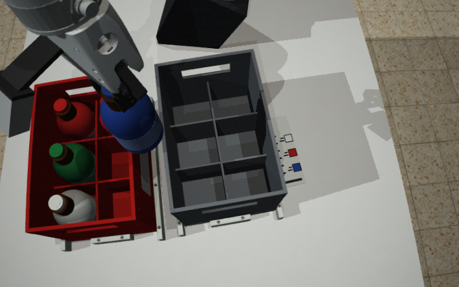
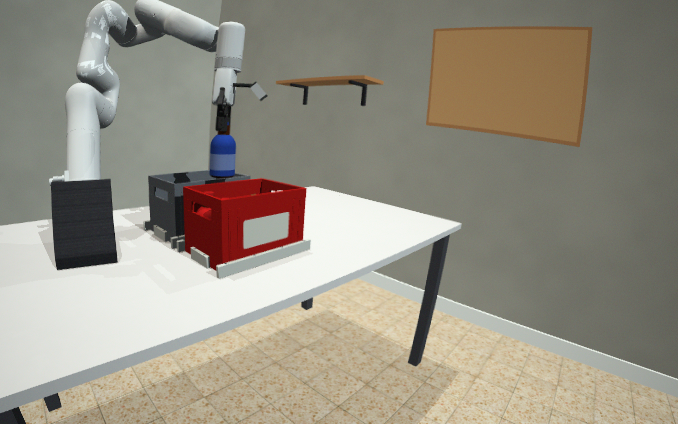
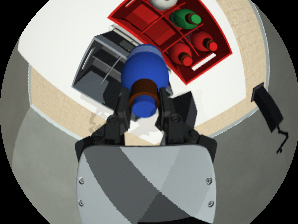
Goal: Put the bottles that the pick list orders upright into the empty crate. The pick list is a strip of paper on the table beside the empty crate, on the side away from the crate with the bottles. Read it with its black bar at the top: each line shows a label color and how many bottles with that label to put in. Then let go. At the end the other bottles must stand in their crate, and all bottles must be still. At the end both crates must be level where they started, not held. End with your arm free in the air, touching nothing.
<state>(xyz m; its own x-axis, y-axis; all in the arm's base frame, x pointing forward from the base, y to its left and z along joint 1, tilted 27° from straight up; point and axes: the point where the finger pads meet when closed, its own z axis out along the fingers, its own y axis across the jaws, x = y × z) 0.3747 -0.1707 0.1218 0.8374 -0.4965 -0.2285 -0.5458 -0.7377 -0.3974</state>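
The blue bottle is 7 cm below my hand. From my hand the other things lie so: grey crate: 25 cm below, 12 cm to the left, 3 cm behind; then red-label bottle: 25 cm below, 17 cm to the right, 6 cm behind; then green bottle: 25 cm below, 16 cm to the right, 3 cm ahead.
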